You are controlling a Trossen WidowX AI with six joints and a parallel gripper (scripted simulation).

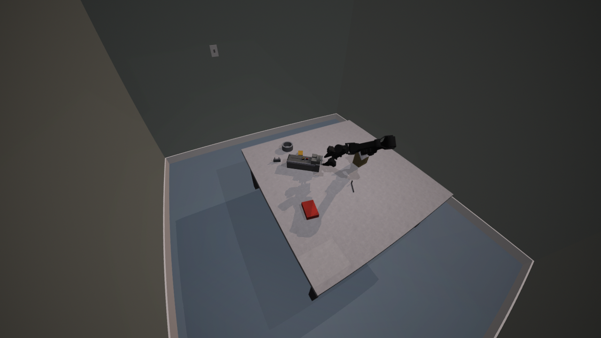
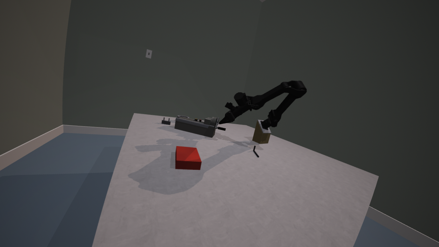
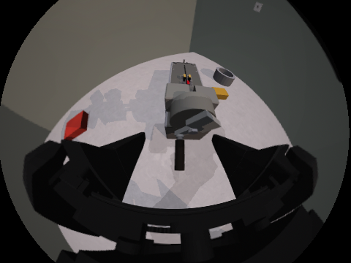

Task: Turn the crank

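Right now the black crank handle is 20 mm behind my gripper tip, 10 mm to the left of it and 40 mm below it. The rest, counted from my gripper tip: yellow block 70 mm ahead, 260 mm to the right, 90 mm below; red pointer 90 mm ahead, 100 mm to the right, 20 mm below; black bent key 120 mm behind, 240 mm to the left, 90 mm below.
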